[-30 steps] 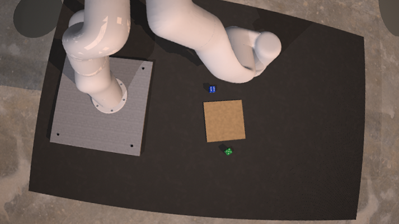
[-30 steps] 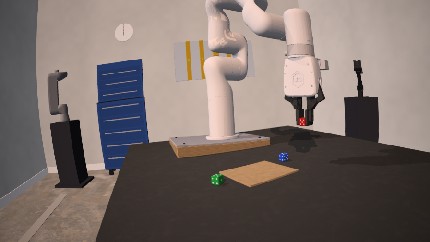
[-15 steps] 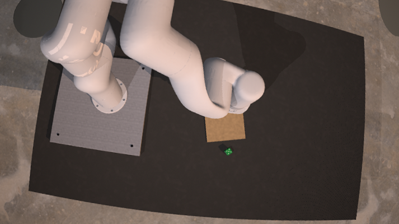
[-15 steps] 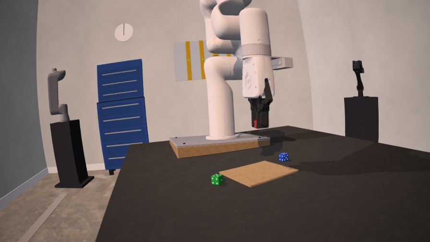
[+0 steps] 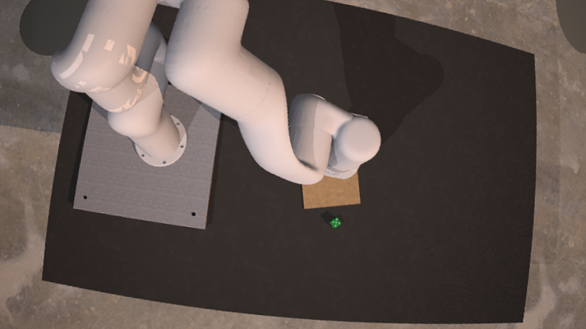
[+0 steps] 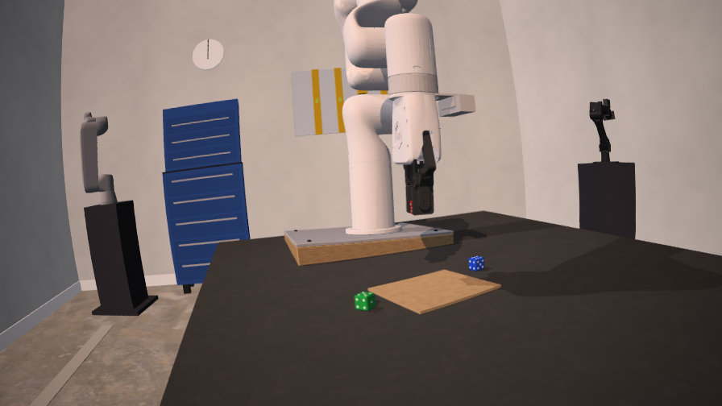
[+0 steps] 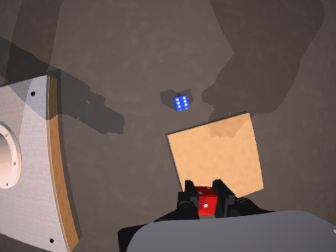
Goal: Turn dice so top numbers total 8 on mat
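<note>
My hand is 50 mm short of the tan mat and 120 mm above it. Also, from my hand: green die 90 mm ahead, 100 mm to the right, 120 mm below; red die 10 mm below; blue die 30 mm behind, 100 mm to the left, 120 mm below.
</note>
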